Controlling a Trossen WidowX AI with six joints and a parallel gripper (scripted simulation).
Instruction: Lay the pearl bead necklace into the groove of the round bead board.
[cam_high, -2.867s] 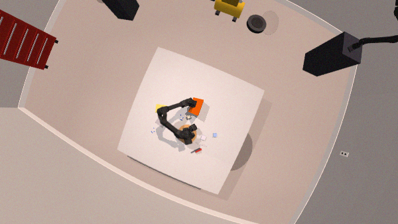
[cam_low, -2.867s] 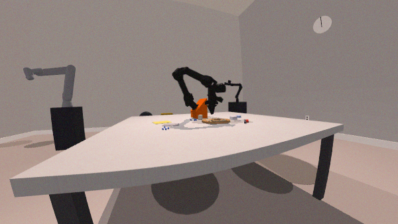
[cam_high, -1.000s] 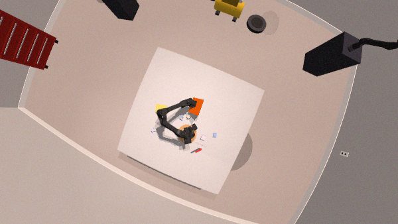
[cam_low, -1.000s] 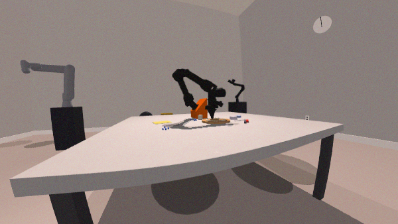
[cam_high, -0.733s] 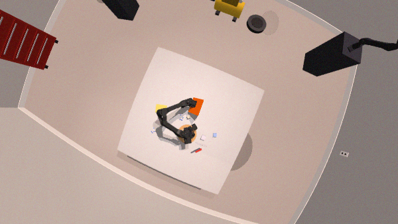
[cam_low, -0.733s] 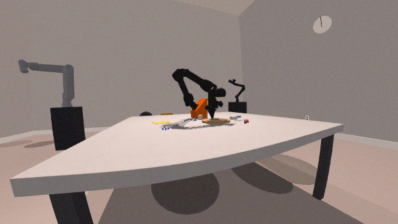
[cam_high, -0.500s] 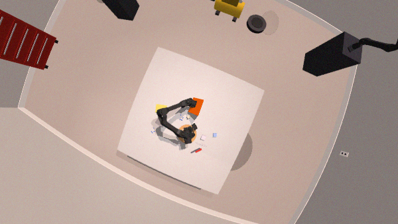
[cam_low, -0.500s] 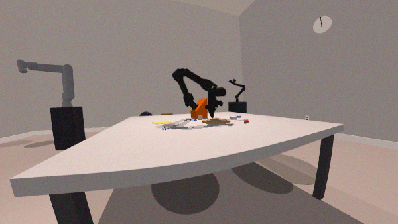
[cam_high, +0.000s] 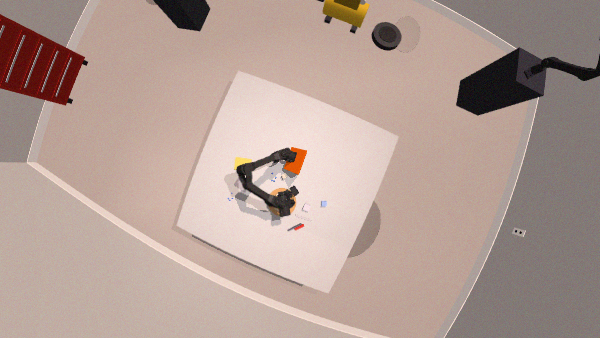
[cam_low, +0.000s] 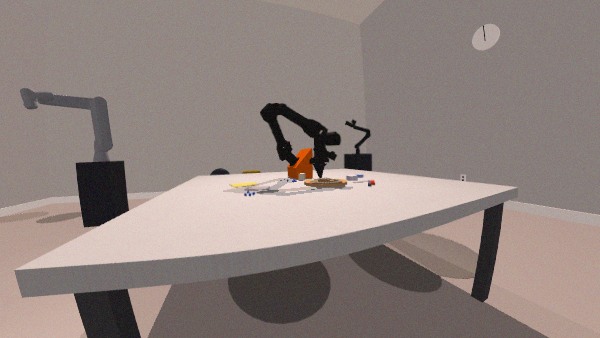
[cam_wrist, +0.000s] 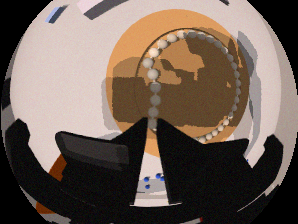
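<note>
My gripper tip is 60 mm short of the round tan bead board, 10 mm to the left of it and 10 mm above it. From my gripper tip the other things lie so: tool (200 mm ahead, 140 mm to the left, 10 mm below); then white square (40 mm ahead, 170 mm to the left, 10 mm below); then pale blue cube (20 mm behind, 270 mm to the left, 10 mm below).
</note>
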